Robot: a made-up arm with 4 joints.
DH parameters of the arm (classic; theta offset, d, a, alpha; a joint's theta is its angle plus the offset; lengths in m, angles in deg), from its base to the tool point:
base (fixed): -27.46 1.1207 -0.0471 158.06
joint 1: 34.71 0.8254 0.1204 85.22
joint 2: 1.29 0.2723 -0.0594 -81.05
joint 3: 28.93 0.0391 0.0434 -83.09
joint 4: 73.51 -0.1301 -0.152 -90
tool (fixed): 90 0.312 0 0
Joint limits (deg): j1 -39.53..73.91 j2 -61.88..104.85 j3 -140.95..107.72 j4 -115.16..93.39
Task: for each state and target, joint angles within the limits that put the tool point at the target. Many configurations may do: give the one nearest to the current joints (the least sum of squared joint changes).
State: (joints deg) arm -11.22 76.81 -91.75 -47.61
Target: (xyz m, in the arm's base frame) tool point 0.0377 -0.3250 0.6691
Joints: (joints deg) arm 19.60 79.10 -81.77 -40.85
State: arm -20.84 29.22 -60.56 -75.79
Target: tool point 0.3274 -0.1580 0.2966
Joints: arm -39.42 56.09 -14.90 -115.16
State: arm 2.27 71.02 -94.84 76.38
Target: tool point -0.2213 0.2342 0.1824
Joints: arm -31.98 63.30 -94.91 80.05
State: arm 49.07 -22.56 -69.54 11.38
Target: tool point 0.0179 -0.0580 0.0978
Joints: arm 26.85 -4.26 -60.02 2.48
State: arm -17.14 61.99 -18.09 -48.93
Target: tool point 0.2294 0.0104 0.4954
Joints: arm -0.11 38.88 -19.58 -40.37
